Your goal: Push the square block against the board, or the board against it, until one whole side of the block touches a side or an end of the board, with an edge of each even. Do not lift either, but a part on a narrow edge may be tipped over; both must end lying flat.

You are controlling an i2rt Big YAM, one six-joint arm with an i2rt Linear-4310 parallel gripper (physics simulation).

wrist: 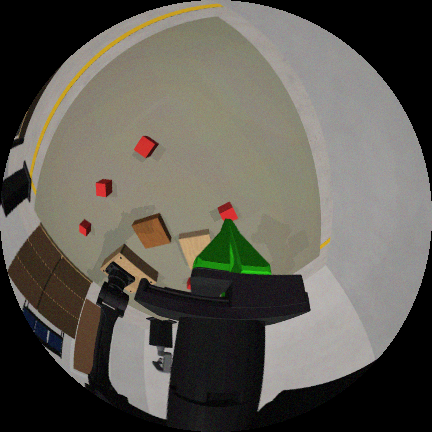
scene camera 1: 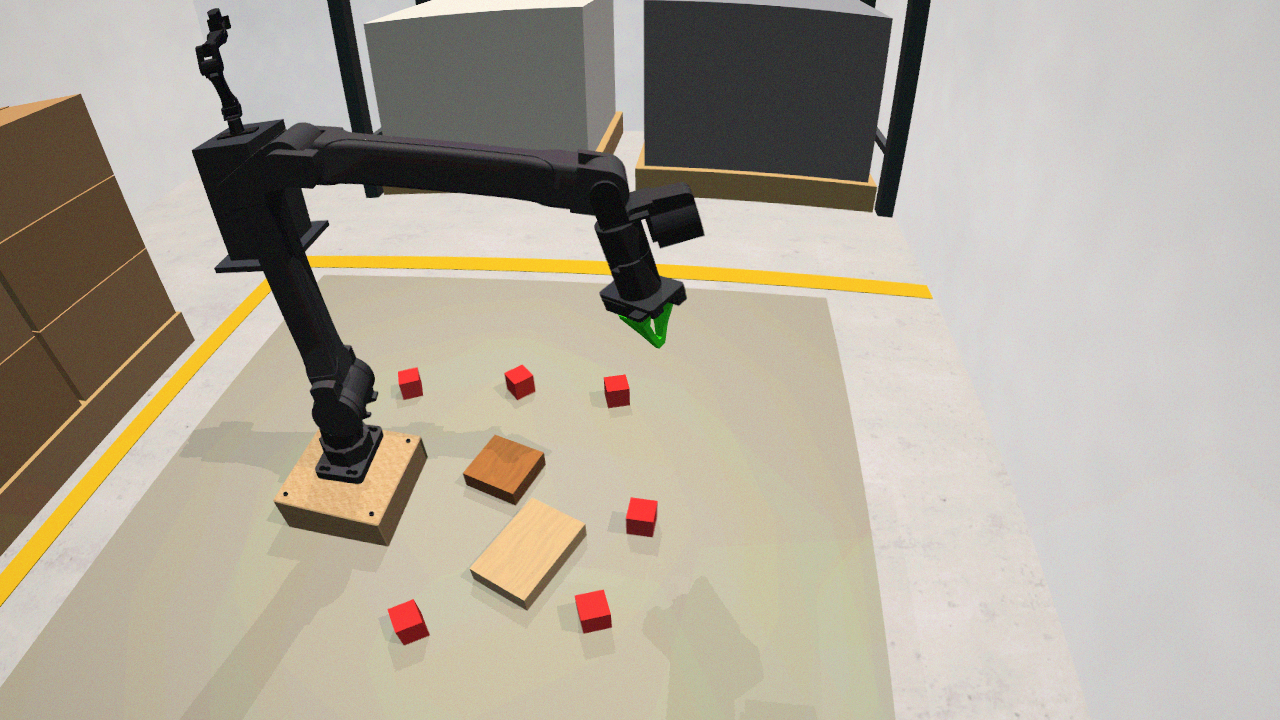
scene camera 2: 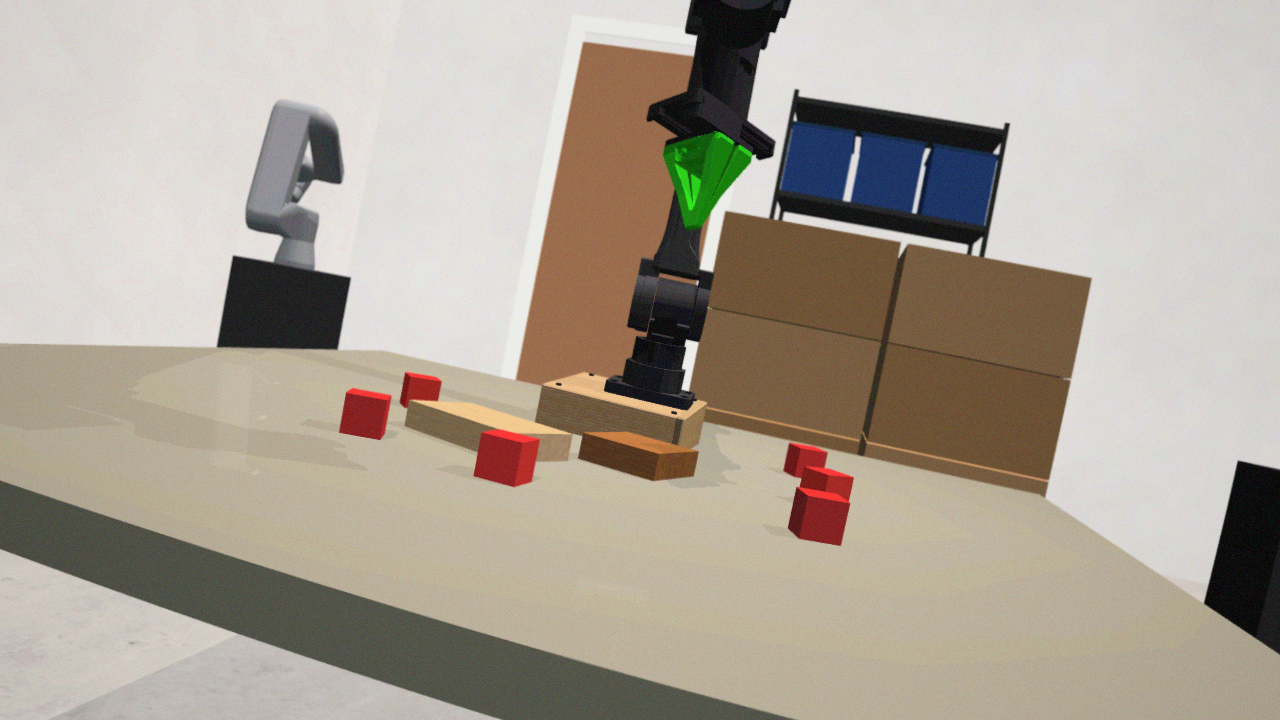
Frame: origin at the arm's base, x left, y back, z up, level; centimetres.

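Where they show: gripper, fingertip midpoint: [wrist: 226, 222] [scene camera 1: 660, 345] [scene camera 2: 692, 228]; arm's base, link origin: [wrist: 119, 272] [scene camera 1: 351, 455] [scene camera 2: 649, 397].
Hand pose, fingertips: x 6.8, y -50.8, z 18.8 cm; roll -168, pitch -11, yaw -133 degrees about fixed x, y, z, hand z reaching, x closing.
Observation:
Things, the pixels of their top centre, and the offset from my fingertips.
- square block, top centre: [scene camera 2: 642, 442] [scene camera 1: 503, 462] [wrist: 150, 234] dz -21.9, dx -3.5, dy +25.0 cm
- board, top centre: [scene camera 2: 490, 416] [scene camera 1: 528, 546] [wrist: 198, 253] dz -21.9, dx -19.5, dy +18.3 cm
The square block [scene camera 1: 503, 465] [scene camera 2: 637, 454] [wrist: 152, 231] is reddish-brown wood and lies flat in front of the arm's base. The board [scene camera 1: 529, 549] [scene camera 2: 483, 427] [wrist: 195, 245] is pale wood, longer, and lies flat beside the block. In scene camera 1 a narrow gap shows between the block's near corner and the board's far end, and their sides are turned at an angle to each other. My gripper [scene camera 1: 659, 344] [scene camera 2: 692, 225] [wrist: 226, 222], with green fingers, is shut and empty. It hangs high above the table, away from both parts. In the wrist view it hides part of the board.
Red cubes stand around the parts: one [scene camera 1: 641, 516] [scene camera 2: 506, 457] right of the board, two [scene camera 1: 592, 610] [scene camera 1: 408, 621] on its near side, and three [scene camera 1: 409, 383] [scene camera 1: 519, 381] [scene camera 1: 616, 390] beyond the block. The arm's wooden base [scene camera 1: 327, 516] [scene camera 2: 572, 416] stands left of the block.

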